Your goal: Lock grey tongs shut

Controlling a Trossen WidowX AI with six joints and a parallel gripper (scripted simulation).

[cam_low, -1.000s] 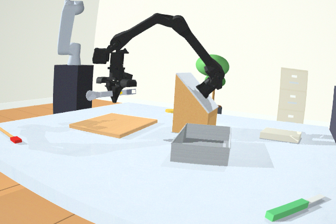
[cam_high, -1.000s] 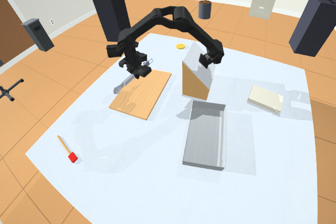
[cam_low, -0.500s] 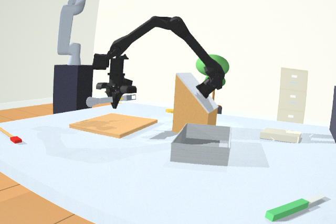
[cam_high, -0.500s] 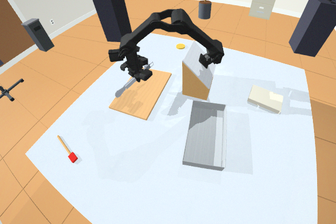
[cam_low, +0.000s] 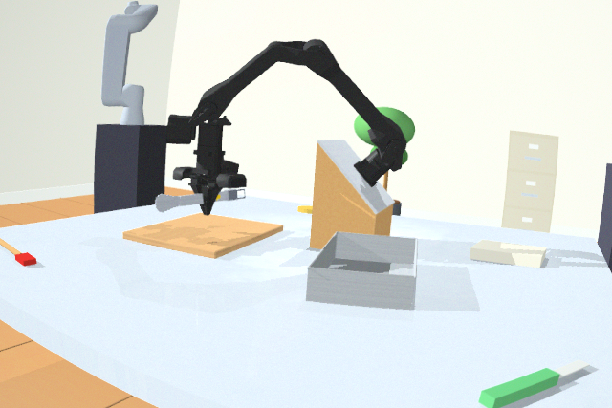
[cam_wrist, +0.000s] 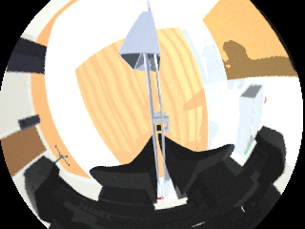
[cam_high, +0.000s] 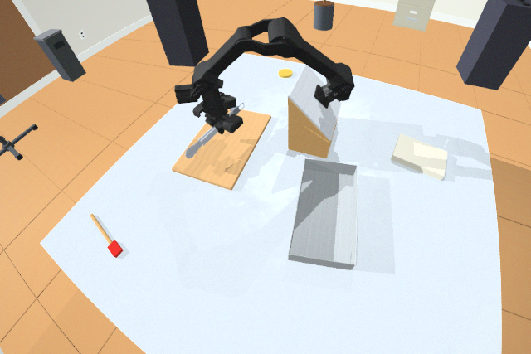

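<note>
The wooden board is 40 mm below my gripper tip. Also, from my gripper tip: grey roasting tin 190 mm ahead, 400 mm to the left, 20 mm below; cream block 100 mm behind, 700 mm to the left, 30 mm below.
</note>
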